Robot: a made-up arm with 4 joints.
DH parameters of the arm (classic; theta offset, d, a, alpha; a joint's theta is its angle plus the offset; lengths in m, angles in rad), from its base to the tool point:
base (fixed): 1.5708 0.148 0 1.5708
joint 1: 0 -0.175 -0.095 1.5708
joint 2: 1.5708 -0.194 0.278 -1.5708
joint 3: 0 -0.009 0.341 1.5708
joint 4: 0.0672 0 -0.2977 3.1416
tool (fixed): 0.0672 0.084 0 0
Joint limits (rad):
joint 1: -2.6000..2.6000
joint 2: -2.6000..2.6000
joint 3: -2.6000..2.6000
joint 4: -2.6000..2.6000
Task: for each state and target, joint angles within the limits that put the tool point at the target. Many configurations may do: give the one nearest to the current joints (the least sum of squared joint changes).
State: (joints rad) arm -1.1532 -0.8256 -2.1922 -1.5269
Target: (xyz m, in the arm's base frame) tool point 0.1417 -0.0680 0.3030
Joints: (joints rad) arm -1.3836 -0.7672 -2.3124 -1.2834
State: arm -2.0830 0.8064 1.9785 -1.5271
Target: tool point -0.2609 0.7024 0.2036
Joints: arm -2.1087 0.7685 1.6704 -1.8068
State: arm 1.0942 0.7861 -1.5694 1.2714
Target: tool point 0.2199 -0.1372 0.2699
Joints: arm 1.4920 -0.0411 -1.0428 0.5835
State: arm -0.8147 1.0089 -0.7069 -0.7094
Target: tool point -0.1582 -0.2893 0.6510
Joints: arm -0.7311 1.1223 -0.7288 -0.7667
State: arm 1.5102 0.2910 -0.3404 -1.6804
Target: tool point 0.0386 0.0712 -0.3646
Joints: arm 1.7181 0.5287 -1.3919 -1.1727
